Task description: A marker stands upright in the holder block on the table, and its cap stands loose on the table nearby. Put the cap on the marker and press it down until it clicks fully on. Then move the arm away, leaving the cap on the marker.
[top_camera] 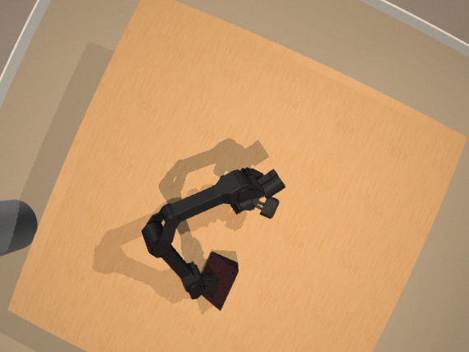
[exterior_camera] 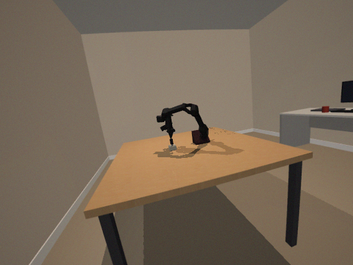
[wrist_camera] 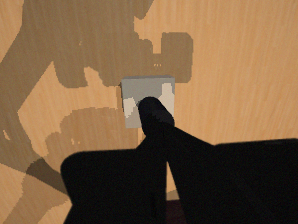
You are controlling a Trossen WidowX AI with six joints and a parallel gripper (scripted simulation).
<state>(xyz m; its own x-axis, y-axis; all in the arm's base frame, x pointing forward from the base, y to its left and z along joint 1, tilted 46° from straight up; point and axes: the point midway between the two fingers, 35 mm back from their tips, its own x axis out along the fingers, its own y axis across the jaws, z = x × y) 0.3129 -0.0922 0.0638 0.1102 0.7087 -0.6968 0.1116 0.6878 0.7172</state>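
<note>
My gripper tip is now 3 cm above the dark cap. Also, from my gripper tip: holder block: 8 cm below, 1 cm to the left.
</note>
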